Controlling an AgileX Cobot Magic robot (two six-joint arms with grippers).
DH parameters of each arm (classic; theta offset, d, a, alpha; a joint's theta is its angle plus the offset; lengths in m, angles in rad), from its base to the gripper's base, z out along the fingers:
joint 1: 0 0.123 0 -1.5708
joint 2: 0.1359 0 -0.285 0
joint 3: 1.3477 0 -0.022 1.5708
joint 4: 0 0.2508 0 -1.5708
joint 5: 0 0 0.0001 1.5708
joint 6: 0 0.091 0 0
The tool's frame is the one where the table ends.
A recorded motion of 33 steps. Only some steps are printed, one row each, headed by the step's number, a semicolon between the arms.
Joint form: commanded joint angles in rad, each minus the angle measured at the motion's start. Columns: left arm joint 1, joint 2, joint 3, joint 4, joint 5, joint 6; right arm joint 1, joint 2, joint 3, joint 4, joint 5, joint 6.
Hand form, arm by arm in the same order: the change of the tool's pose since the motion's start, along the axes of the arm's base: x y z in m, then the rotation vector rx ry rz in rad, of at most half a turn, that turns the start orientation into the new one. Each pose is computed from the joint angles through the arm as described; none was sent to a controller.
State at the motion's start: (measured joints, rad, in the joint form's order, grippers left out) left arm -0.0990 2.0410 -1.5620 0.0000 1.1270 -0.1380; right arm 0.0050 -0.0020 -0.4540 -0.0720 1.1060 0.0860
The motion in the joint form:
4: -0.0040 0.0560 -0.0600 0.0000 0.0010 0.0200; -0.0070 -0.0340 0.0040 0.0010 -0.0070 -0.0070
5: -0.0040 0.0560 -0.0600 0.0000 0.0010 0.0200; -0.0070 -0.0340 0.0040 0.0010 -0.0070 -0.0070
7: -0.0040 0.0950 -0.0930 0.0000 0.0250 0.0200; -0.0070 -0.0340 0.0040 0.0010 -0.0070 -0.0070
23: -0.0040 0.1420 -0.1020 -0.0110 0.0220 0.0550; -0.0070 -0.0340 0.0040 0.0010 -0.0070 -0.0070
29: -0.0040 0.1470 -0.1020 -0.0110 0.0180 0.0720; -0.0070 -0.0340 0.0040 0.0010 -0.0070 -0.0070
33: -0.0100 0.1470 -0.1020 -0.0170 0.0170 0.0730; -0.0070 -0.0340 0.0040 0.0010 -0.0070 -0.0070
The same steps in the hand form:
4: 0.0132 -0.0030 -0.0085 0.0008 -0.0031 -0.0240; -0.0040 0.0001 -0.0007 -0.0053 -0.0365 -0.0024
5: 0.0132 -0.0030 -0.0085 0.0008 -0.0031 -0.0240; -0.0040 0.0001 -0.0007 -0.0053 -0.0365 -0.0024
7: 0.0186 -0.0036 -0.0170 0.0035 0.0268 -0.0240; -0.0040 0.0001 -0.0007 -0.0053 -0.0365 -0.0024
23: 0.0223 -0.0049 -0.0350 -0.0027 0.0623 -0.0547; -0.0040 0.0001 -0.0007 -0.0053 -0.0365 -0.0024
29: 0.0228 -0.0049 -0.0371 -0.0023 0.0632 -0.0717; -0.0040 0.0001 -0.0007 -0.0053 -0.0365 -0.0024
33: 0.0226 -0.0080 -0.0371 -0.0076 0.0625 -0.0763; -0.0040 0.0001 -0.0007 -0.0053 -0.0365 -0.0024

